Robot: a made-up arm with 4 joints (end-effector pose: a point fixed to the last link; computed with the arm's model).
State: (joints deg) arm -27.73 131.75 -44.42 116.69
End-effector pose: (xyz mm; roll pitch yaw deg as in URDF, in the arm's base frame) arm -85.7 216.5 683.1 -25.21 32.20 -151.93
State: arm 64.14 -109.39 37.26 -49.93
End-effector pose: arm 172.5 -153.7 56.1 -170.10 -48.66 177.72
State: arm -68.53 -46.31 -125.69 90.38
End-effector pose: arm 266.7 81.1 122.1 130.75 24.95 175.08
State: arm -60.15 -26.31 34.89 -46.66
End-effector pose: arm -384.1 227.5 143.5 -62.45 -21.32 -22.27
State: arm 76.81 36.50 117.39 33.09
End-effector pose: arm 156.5 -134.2 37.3 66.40 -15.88 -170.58
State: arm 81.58 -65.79 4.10 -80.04
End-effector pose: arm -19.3 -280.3 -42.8 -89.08 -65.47 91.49
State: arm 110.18 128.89 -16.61 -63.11
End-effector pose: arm -47.8 1.5 563.0 136.40 48.23 -44.41
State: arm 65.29 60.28 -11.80 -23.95
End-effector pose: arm -112.8 -379.2 569.4 -43.66 58.22 42.44
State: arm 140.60 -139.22 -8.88 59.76
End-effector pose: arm -111.5 233.3 202.9 -127.82 -40.19 -27.74
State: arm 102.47 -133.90 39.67 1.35
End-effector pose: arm 286.2 82.1 209.5 -145.09 -33.69 -127.63
